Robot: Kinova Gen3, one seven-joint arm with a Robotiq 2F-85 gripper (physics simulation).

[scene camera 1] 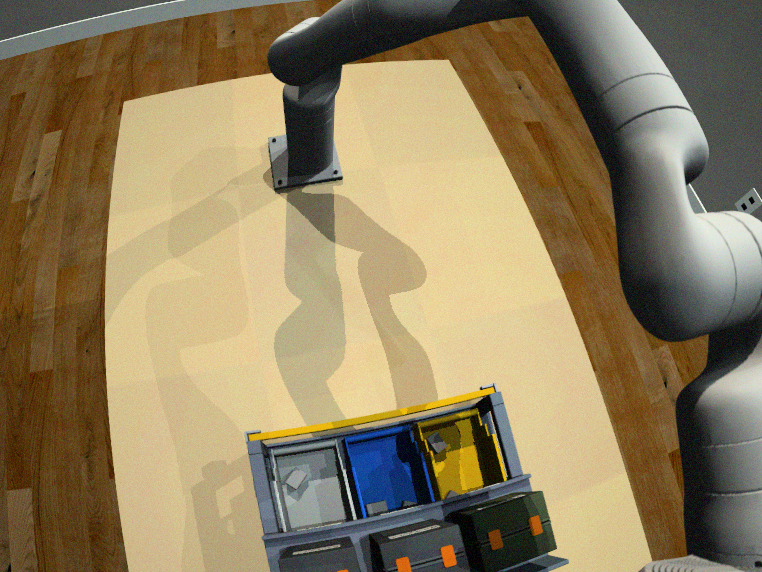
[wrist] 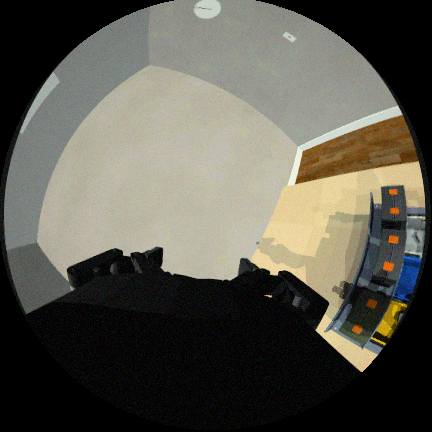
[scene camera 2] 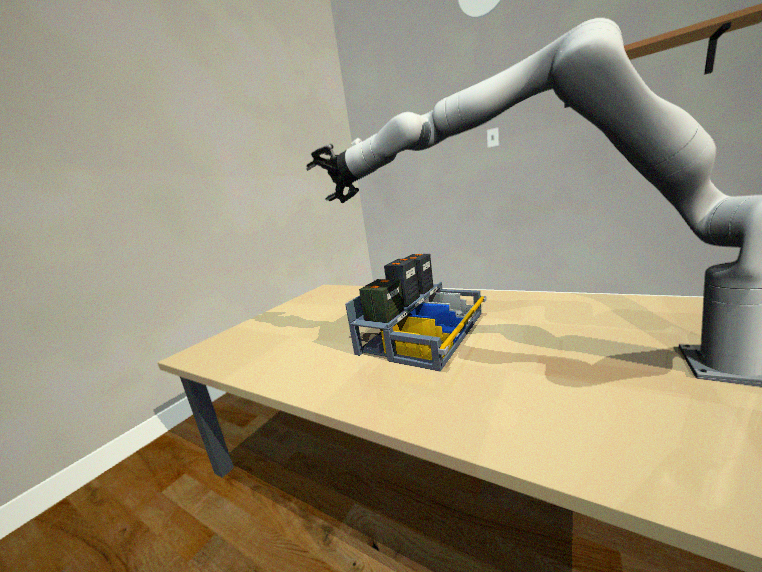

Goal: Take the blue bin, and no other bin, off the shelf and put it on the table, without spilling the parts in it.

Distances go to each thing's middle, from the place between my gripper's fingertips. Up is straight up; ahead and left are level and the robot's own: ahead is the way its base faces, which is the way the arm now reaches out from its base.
I see my gripper 450 mm above the yellow bin (scene camera 2: pixel 422 326), 240 mm past it and 60 mm to the left of it. Round my hand: yellow bar (scene camera 1: pixel 482 393) (430 mm below, 320 mm behind, 180 mm to the right); grey bin (scene camera 1: pixel 323 498) (450 mm below, 280 mm to the right, 200 mm behind); blue bin (scene camera 1: pixel 386 465) (450 mm below, 220 mm behind, 170 mm to the right).
